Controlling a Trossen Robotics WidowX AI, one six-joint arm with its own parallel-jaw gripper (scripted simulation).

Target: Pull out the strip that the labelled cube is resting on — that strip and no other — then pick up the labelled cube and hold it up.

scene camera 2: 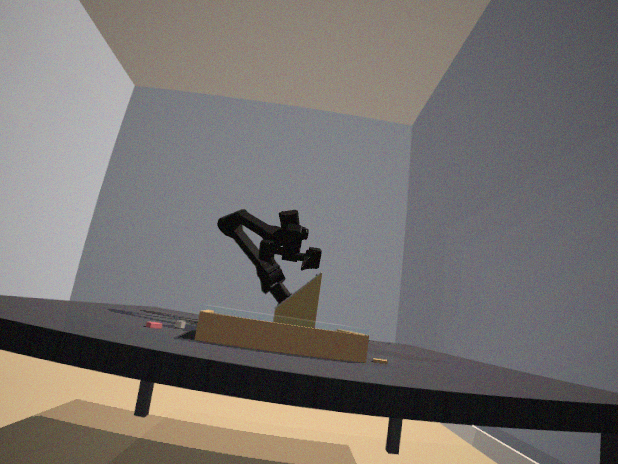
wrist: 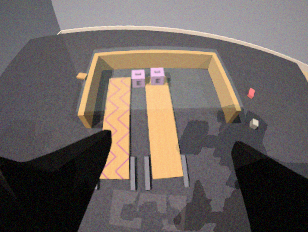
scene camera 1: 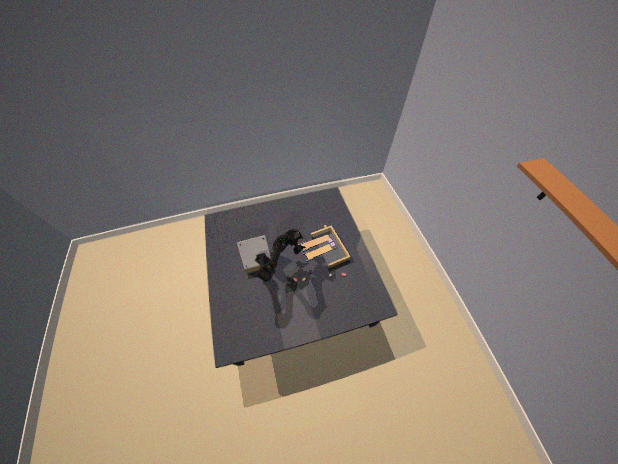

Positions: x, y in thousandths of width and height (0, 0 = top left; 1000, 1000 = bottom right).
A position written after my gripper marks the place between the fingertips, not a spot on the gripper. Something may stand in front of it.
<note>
My gripper (scene camera 2: 465, 574) is open, with nothing in its grasp.
My gripper also shows in the wrist view (wrist: 567, 619).
</note>
